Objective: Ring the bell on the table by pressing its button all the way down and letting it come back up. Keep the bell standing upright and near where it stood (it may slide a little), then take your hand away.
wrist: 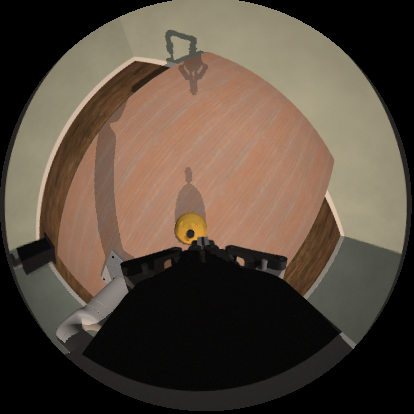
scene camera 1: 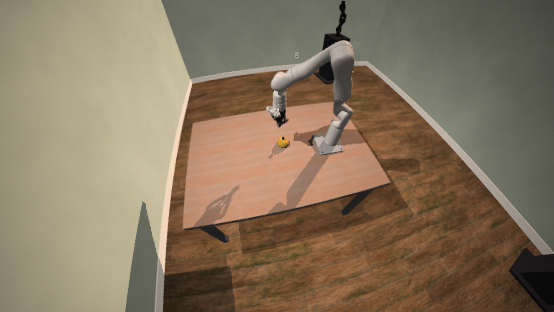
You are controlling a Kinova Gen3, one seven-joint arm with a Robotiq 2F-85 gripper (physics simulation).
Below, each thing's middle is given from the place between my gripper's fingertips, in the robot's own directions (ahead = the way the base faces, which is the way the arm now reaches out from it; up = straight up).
I see the yellow bell [wrist: 190, 220] 30 mm behind my hand, 10 mm to the left of it and 150 mm below it.
